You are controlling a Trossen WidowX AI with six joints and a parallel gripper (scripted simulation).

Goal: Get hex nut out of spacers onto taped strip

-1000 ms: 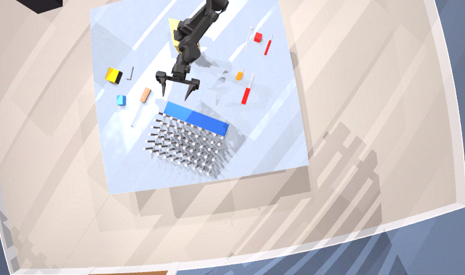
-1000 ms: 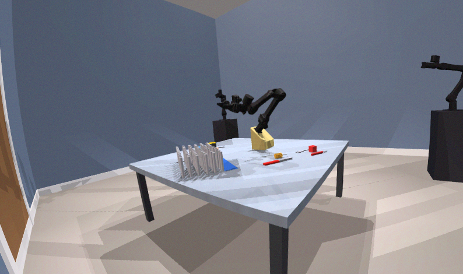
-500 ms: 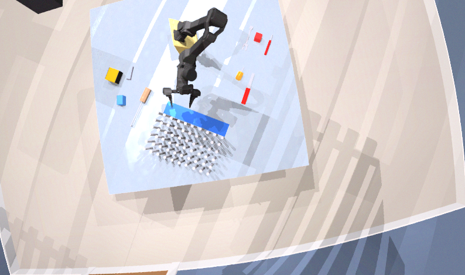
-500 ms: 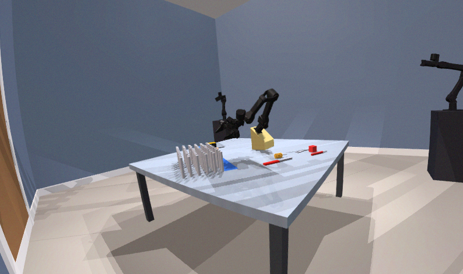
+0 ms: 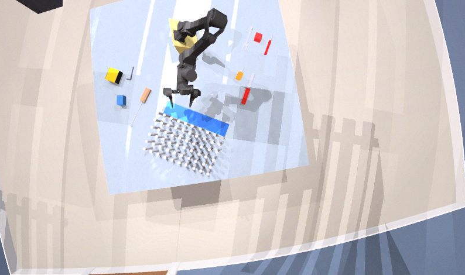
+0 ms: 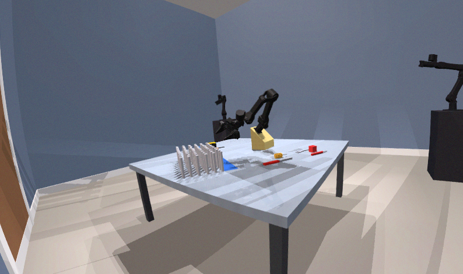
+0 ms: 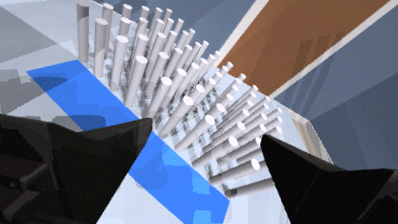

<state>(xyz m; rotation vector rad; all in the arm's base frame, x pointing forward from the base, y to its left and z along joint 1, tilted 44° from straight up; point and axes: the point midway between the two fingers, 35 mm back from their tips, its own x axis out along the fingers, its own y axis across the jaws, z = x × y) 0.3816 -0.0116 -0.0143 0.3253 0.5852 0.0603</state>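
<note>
Right now my gripper tip is 60 mm past the wooden-handled tool, 310 mm to the left of it and 150 mm above it. From my gripper tip the other things lie so: blue taped strip 50 mm ahead, 40 mm to the left, 160 mm below; orange stub tool 180 mm behind, 340 mm to the left, 140 mm below; blue cube 140 mm behind, 420 mm to the right, 140 mm below.
</note>
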